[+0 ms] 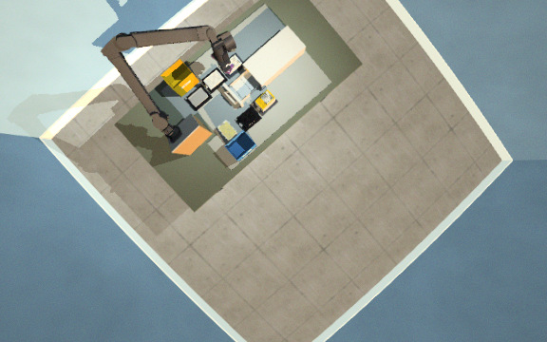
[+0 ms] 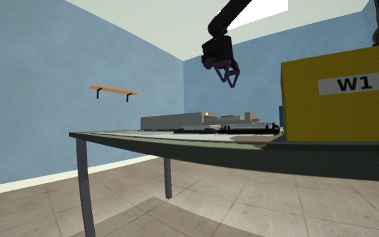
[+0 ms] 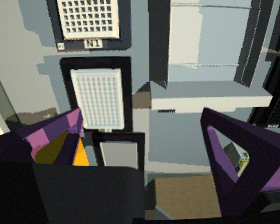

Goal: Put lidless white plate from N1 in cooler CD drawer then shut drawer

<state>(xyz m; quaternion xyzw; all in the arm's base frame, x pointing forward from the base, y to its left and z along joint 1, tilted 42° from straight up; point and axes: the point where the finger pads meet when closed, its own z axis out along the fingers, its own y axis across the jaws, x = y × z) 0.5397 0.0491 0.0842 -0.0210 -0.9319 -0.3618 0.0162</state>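
My hand is 170 mm above the white plate, 90 mm short of it and 70 mm to the right of it. The rest, counted from my hand: cooler CD: 200 mm ahead, 160 mm below, 110 mm to the right; then cooler drawer: 160 mm below, 110 mm to the right, 60 mm ahead; then yellow tip box: 300 mm to the right, 130 mm below, 70 mm ahead.
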